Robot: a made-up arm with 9 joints.
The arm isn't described. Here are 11 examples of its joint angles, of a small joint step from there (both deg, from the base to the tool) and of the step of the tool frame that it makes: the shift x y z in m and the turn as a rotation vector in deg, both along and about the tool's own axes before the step.
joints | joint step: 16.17 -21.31 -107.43 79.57 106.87 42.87 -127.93 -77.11 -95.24 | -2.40 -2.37 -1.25 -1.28 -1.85 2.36 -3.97 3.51 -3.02
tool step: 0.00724 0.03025 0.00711 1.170 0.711 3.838
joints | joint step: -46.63 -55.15 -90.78 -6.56 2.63 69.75 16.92 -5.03 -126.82 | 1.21 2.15 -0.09 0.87 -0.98 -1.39 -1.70 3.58 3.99
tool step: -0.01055 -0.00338 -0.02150 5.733 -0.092 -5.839
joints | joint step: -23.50 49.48 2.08 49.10 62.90 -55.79 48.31 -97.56 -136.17 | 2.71 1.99 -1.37 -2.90 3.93 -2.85 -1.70 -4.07 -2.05
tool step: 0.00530 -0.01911 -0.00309 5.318 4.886 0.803
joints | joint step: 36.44 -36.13 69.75 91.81 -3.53 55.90 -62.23 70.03 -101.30 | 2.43 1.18 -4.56 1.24 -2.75 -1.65 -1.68 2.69 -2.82
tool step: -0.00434 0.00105 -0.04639 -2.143 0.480 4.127
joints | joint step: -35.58 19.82 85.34 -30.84 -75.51 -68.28 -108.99 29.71 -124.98 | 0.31 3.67 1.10 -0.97 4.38 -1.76 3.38 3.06 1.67
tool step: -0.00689 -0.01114 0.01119 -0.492 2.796 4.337
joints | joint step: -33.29 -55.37 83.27 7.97 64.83 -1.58 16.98 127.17 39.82 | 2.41 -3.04 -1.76 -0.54 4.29 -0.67 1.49 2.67 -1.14
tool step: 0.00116 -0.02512 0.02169 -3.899 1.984 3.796
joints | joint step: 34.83 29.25 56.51 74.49 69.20 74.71 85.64 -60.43 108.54 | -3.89 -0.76 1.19 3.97 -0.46 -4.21 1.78 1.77 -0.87
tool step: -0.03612 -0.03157 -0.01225 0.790 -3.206 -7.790
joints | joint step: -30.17 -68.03 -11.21 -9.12 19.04 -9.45 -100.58 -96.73 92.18 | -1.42 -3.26 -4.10 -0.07 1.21 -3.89 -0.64 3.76 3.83
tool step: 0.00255 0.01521 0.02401 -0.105 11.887 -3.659
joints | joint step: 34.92 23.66 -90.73 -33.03 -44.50 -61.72 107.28 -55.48 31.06 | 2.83 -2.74 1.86 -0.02 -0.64 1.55 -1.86 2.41 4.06
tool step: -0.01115 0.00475 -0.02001 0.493 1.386 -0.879
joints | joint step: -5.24 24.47 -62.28 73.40 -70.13 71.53 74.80 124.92 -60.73 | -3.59 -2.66 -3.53 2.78 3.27 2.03 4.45 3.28 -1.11
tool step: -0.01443 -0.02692 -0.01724 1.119 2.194 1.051
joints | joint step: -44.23 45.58 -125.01 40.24 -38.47 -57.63 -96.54 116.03 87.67 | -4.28 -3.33 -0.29 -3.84 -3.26 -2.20 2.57 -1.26 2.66
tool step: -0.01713 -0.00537 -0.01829 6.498 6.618 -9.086
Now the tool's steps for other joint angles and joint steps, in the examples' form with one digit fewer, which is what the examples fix.
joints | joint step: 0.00 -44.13 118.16 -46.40 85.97 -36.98 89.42 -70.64 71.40 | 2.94 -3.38 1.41 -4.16 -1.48 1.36 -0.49 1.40 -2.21
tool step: -0.0036 0.0085 -0.0100 0.73 1.92 6.11
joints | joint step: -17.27 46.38 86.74 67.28 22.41 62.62 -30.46 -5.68 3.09 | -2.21 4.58 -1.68 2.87 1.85 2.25 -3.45 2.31 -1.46
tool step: 0.0031 -0.0429 -0.0305 4.84 0.82 8.76
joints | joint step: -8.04 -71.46 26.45 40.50 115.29 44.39 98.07 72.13 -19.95 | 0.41 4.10 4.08 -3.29 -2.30 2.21 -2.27 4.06 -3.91
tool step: -0.0302 -0.0083 0.0362 -4.65 2.98 5.29
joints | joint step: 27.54 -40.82 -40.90 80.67 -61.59 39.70 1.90 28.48 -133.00 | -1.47 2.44 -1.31 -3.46 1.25 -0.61 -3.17 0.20 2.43
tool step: 0.0069 0.0311 0.0187 -7.24 1.30 -4.47
